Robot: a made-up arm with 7 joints. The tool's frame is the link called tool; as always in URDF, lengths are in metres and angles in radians. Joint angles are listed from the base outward. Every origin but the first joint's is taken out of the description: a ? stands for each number. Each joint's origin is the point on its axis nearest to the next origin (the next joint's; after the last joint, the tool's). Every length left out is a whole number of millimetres.
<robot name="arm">
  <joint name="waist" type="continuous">
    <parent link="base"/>
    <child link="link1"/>
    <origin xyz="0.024 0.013 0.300" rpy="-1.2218 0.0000 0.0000"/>
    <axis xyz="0 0 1"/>
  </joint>
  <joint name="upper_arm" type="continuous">
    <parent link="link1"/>
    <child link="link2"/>
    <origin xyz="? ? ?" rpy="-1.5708 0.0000 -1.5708"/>
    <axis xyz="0 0 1"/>
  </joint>
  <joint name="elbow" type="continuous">
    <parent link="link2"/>
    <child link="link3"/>
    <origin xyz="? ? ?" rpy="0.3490 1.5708 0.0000"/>
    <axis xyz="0 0 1"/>
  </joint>
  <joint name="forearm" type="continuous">
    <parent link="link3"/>
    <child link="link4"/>
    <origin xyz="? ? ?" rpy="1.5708 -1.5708 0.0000"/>
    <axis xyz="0 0 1"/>
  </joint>
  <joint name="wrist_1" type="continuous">
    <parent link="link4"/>
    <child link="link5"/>
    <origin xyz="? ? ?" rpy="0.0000 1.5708 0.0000"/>
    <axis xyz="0 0 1"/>
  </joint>
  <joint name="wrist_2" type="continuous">
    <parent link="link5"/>
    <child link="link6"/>
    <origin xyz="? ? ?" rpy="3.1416 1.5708 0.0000"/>
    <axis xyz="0 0 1"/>
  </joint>
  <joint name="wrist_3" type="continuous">
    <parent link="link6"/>
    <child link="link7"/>
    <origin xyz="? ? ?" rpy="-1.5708 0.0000 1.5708"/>
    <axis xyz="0 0 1"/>
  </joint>
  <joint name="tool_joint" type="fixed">
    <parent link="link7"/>
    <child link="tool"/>
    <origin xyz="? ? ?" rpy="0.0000 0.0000 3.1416"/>
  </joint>
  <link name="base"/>
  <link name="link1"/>
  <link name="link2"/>
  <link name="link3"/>
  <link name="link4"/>
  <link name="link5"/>
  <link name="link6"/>
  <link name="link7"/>
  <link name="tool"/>
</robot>
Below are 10 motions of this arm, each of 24 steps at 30 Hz.
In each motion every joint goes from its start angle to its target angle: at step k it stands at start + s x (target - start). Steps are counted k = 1, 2, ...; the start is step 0. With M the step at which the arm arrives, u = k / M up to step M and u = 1 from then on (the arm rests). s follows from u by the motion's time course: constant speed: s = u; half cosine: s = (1 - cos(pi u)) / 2; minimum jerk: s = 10 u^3 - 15 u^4 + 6 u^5.
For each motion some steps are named. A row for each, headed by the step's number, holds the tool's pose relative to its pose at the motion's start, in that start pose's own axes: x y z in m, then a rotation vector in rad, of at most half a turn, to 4 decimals.
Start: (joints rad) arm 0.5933 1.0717 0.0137 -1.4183 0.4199 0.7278 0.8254
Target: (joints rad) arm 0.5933 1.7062 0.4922 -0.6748 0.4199 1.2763 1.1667
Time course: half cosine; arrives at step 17
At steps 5, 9, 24:
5: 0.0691 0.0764 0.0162 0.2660 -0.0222 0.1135
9: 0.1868 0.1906 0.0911 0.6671 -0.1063 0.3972
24: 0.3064 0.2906 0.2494 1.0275 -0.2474 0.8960

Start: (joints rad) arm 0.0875 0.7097 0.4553 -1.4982 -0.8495 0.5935 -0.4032
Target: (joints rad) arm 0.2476 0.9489 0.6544 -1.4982 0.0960 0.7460 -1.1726
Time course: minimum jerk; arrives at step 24
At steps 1, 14, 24:
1: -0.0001 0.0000 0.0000 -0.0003 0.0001 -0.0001
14: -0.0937 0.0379 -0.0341 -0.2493 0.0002 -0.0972
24: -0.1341 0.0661 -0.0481 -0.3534 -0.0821 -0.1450

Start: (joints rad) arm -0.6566 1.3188 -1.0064 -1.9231 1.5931 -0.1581 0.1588
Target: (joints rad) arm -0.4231 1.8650 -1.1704 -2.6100 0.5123 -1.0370 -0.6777
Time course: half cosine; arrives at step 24
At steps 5, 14, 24:
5: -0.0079 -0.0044 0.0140 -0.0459 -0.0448 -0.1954
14: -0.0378 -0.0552 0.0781 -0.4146 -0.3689 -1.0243
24: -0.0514 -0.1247 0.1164 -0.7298 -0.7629 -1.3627

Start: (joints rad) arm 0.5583 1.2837 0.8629 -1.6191 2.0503 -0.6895 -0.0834
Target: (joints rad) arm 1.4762 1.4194 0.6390 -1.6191 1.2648 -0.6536 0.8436
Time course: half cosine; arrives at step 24
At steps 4, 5, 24:
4: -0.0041 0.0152 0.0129 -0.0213 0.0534 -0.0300
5: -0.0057 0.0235 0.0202 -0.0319 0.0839 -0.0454
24: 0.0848 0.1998 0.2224 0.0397 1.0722 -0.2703

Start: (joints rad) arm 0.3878 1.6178 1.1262 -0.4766 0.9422 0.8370 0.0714
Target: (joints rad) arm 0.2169 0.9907 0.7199 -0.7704 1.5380 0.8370 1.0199
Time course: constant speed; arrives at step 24
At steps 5, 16, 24:
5: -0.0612 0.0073 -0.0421 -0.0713 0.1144 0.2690
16: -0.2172 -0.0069 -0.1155 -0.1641 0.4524 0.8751
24: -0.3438 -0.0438 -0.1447 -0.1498 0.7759 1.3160

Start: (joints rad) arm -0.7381 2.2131 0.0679 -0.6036 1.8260 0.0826 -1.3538
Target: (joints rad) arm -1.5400 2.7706 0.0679 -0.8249 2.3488 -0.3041 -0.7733
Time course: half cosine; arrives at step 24
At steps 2, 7, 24:
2: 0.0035 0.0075 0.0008 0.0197 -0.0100 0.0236
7: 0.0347 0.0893 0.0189 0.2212 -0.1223 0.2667
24: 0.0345 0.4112 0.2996 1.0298 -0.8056 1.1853

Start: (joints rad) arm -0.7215 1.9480 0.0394 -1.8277 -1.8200 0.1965 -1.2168
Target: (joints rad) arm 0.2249 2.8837 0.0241 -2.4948 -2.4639 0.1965 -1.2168
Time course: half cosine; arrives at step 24
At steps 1, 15, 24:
1: -0.0012 0.0011 -0.0002 0.0056 0.0035 -0.0046
15: -0.1943 0.2054 0.0839 0.8296 0.8915 -0.4383
24: -0.2648 0.2464 0.1950 1.0593 1.4541 -0.3832

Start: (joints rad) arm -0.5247 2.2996 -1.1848 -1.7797 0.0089 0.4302 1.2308
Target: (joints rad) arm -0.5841 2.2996 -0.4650 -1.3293 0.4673 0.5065 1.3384
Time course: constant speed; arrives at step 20
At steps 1, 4, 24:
1: 0.0117 0.0132 -0.0010 0.0339 -0.0181 0.0364
4: 0.0460 0.0538 0.0005 0.1301 -0.0759 0.1521
24: 0.1694 0.2709 0.1111 0.4708 -0.4635 0.9059

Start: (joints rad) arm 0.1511 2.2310 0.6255 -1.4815 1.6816 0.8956 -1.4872
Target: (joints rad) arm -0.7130 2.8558 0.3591 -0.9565 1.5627 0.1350 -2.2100
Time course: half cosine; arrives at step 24
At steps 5, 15, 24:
5: -0.0042 0.0341 0.0437 0.1505 0.0729 -0.0976
15: 0.0023 0.1202 0.3944 0.9068 0.7726 -0.6198
24: 0.0402 0.0581 0.6085 1.1689 1.3462 -0.8142

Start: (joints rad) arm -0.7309 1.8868 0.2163 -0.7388 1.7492 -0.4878 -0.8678
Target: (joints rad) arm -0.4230 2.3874 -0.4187 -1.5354 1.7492 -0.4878 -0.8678
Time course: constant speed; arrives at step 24
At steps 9, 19, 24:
9: 0.0726 -0.1043 0.0095 -0.4368 -0.1892 -0.1915
19: 0.0793 -0.1945 0.1000 -0.9448 -0.2601 -0.3948
24: 0.0618 -0.2092 0.1623 -1.1945 -0.2364 -0.4915

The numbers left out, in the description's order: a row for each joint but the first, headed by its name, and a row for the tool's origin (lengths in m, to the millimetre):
upper_arm: -0.002 -0.007 0.000
elbow: -0.295 0.093 0.000
forearm: -0.037 -0.008 0.000
wrist_1: -0.382 -0.054 0.000
wrist_2: -0.026 0.001 0.000
wrist_3: -0.003 0.018 0.000
tool: 0.019 0.007 0.000

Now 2 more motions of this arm.
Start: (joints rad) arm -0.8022 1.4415 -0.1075 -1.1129 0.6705 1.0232 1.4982
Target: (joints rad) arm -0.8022 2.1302 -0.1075 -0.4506 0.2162 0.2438 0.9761
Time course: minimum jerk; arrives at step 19
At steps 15, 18, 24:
15: 0.3725 0.1226 0.2453 0.1113 -1.1372 -0.6808
18: 0.3894 0.1335 0.2760 0.1508 -1.2015 -0.7364
24: 0.3897 0.1337 0.2766 0.1516 -1.2028 -0.7376

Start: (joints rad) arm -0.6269 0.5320 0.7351 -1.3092 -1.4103 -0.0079 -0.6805
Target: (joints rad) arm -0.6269 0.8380 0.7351 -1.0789 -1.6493 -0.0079 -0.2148
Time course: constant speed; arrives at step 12
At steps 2, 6, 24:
2: -0.0164 -0.0033 -0.0088 -0.0092 0.0068 0.0015
6: -0.0513 -0.0081 -0.0252 -0.0285 0.0253 0.0057
24: -0.1083 -0.0108 -0.0460 -0.0582 0.0654 0.0160

